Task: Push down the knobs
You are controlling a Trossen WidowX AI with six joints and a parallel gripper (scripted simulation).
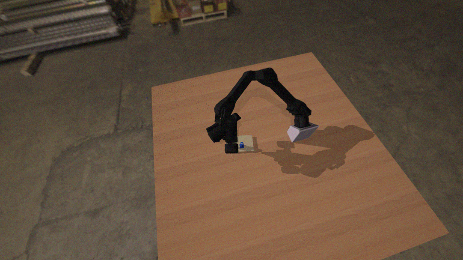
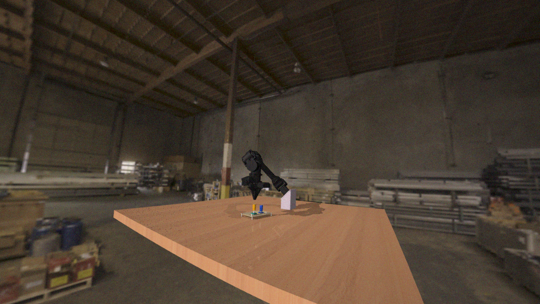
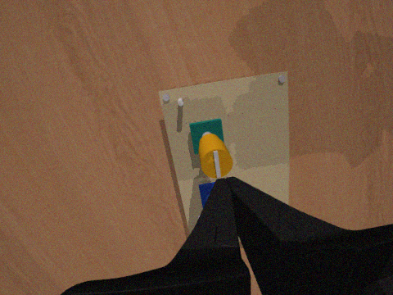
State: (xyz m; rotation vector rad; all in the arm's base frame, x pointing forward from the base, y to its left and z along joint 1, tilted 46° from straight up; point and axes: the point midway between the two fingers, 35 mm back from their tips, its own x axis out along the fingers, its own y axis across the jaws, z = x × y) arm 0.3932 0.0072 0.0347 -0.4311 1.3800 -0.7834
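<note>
My gripper tip is 4 cm above the orange knob. From my gripper tip the other things lie so: blue knob 5 cm behind, 1 cm to the left, 5 cm below.
</note>
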